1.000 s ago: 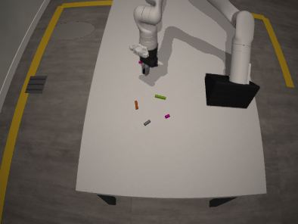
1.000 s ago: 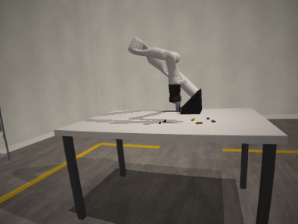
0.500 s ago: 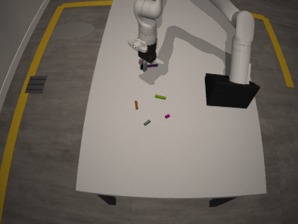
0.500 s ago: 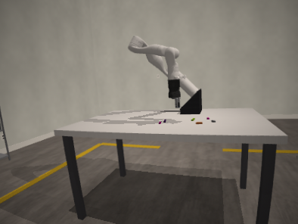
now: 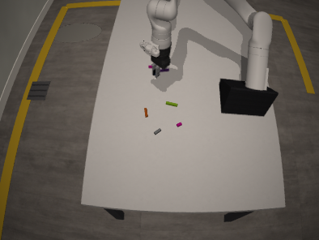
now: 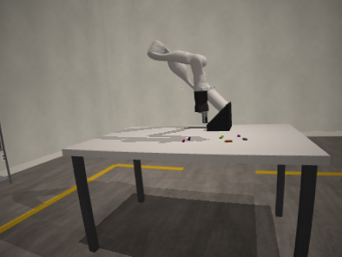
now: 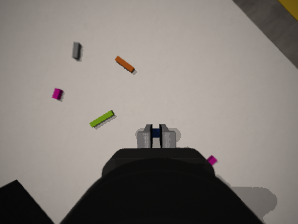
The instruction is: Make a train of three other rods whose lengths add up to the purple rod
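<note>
My gripper is now 80 mm past the lime rod, 80 mm to the right of it and 110 mm above it. Round my hand: purple rod 20 mm behind, 110 mm to the right, 110 mm below; then small blue rod 10 mm below; then orange rod 20 mm ahead, 130 mm to the left, 110 mm below.
</note>
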